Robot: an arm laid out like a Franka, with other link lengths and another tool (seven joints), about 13 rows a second.
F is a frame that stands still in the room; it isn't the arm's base.
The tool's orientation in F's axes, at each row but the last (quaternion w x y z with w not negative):
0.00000 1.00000 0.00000 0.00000
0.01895 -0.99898 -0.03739 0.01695
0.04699 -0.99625 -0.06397 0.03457
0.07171 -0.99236 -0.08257 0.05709
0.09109 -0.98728 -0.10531 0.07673
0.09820 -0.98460 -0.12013 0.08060
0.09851 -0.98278 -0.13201 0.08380
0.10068 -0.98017 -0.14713 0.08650
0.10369 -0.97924 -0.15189 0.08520
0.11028 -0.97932 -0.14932 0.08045
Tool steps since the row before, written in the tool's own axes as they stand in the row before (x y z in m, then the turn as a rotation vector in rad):
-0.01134 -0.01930 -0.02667 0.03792 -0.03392 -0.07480
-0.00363 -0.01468 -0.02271 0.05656 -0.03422 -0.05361
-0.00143 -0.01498 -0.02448 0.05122 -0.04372 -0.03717
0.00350 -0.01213 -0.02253 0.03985 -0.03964 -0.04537
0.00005 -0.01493 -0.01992 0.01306 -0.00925 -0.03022
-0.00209 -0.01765 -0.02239 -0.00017 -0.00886 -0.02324
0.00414 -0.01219 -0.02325 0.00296 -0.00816 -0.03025
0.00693 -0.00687 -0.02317 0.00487 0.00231 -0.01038
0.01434 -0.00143 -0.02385 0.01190 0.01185 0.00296
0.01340 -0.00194 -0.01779 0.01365 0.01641 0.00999
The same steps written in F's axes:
-0.01134 0.01930 0.02667 0.03792 0.03392 0.07480
-0.00390 0.01352 0.02337 0.05573 0.03640 0.05304
-0.00144 0.01242 0.02587 0.04803 0.04655 0.03798
0.00436 0.00945 0.02364 0.03855 0.03952 0.04658
0.00055 0.01110 0.02227 0.01598 0.00684 0.02945
-0.00182 0.01238 0.02570 0.00212 0.00435 0.02440
0.00541 0.00868 0.02453 0.00660 0.00335 0.03059
0.00928 0.00457 0.02291 0.00728 -0.00246 0.00882
0.01780 0.00163 0.02138 0.01391 -0.00677 -0.00718
0.01549 0.00255 0.01592 0.01547 -0.00913 -0.01526

